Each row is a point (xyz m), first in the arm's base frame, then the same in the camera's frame.
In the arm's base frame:
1: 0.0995 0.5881 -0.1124
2: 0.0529 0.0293 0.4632
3: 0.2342 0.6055 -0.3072
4: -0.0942 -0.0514 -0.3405
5: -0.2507 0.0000 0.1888
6: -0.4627 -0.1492 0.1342
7: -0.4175 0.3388 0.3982
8: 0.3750 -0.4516 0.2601
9: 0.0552 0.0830 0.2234
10: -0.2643 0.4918 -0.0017
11: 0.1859 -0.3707 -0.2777
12: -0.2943 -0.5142 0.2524
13: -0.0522 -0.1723 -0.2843
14: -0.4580 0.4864 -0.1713
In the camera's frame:
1: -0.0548 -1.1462 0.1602
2: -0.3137 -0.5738 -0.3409
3: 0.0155 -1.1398 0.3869
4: -0.6477 -0.8232 0.3665
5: -0.6195 -0.7997 -0.1867
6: -0.8836 -0.8184 -0.1948
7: -0.4890 -1.0967 -0.4716
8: -0.4144 -0.0774 0.0052
9: -0.3302 -0.6827 -0.1212
10: -0.3646 -1.2439 -0.0597
11: -0.6222 -0.4000 0.4345
12: -0.9587 -0.4065 -0.2128
13: -0.6793 -0.6896 0.3398
14: -0.5502 -1.3968 0.0323

